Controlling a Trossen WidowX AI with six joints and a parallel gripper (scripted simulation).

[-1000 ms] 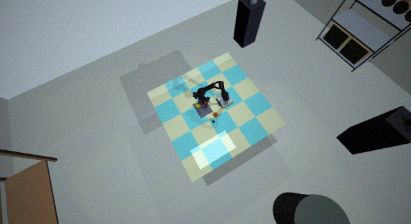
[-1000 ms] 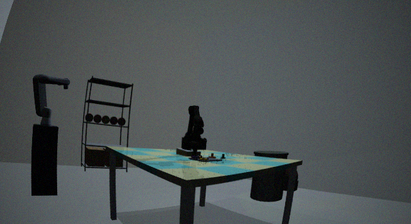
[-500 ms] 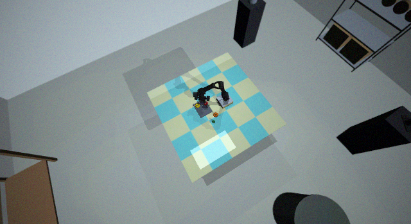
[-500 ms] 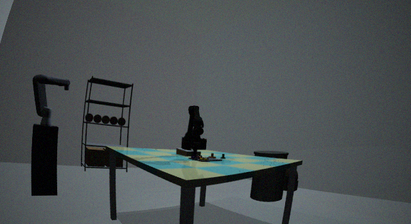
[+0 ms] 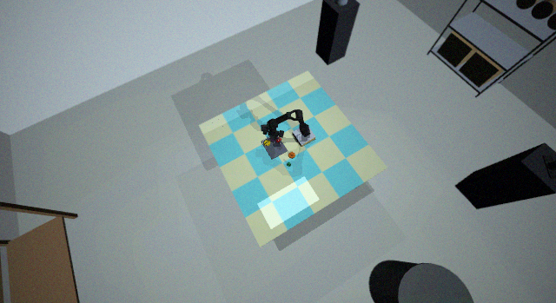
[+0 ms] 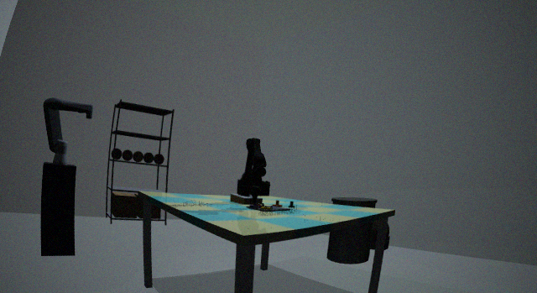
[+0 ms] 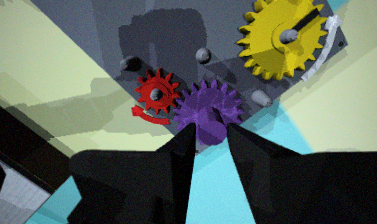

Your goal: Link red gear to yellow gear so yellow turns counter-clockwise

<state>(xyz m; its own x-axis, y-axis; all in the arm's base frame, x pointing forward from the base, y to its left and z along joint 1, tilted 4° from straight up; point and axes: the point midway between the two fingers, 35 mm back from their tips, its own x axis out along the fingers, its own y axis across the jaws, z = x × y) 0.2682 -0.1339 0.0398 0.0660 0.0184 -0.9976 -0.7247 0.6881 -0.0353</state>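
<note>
Now: gripper tip 2 cm above the purple gear. The rest, counted from my gripper tip: red gear (2 cm behind, 5 cm to the left, 2 cm below); orange gear (5 cm behind, 24 cm to the left, 2 cm below); white arrow (11 cm ahead, 2 cm to the right, 3 cm below).
</note>
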